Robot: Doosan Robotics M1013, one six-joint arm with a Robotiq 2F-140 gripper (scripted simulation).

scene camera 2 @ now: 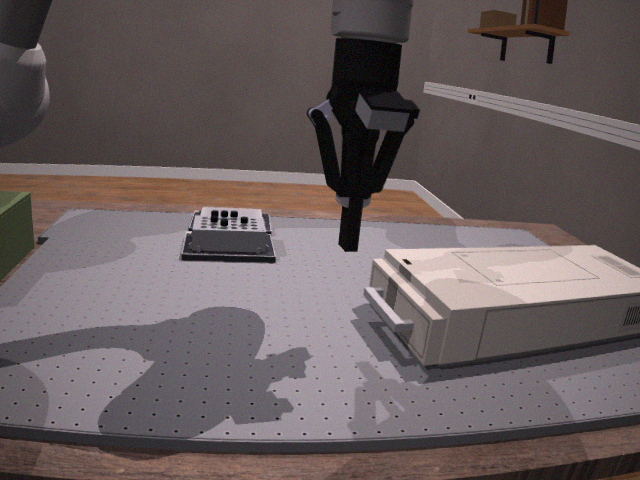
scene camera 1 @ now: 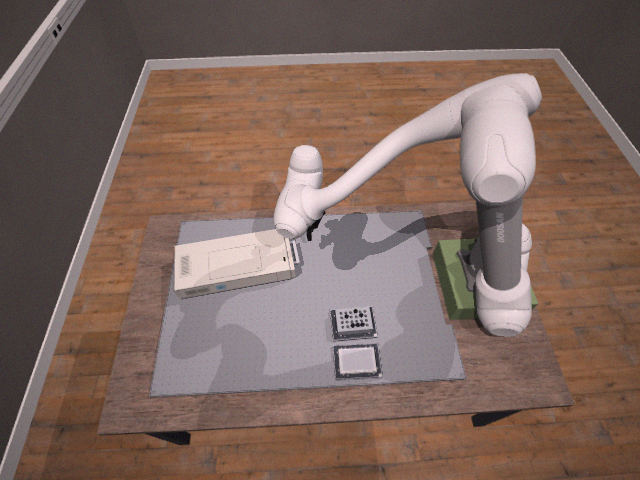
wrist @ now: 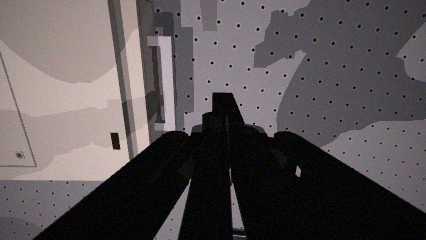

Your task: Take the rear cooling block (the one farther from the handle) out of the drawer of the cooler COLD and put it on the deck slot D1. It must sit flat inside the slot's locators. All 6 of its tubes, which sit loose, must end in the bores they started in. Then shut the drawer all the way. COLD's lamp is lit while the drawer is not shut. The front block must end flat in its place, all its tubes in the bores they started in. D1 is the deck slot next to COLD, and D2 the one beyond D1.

Observation:
In view: my gripper (scene camera 2: 347,247), a cooling block (scene camera 2: 235,238), a cooler COLD (scene camera 2: 464,305) and a white well plate (scene camera 1: 355,360).
The cooler COLD is seen too in scene camera 1 (scene camera 1: 212,266) and in the wrist view (wrist: 87,102). My gripper also shows in the wrist view (wrist: 221,108). The wrist view does not show the white well plate: it is out of frame.

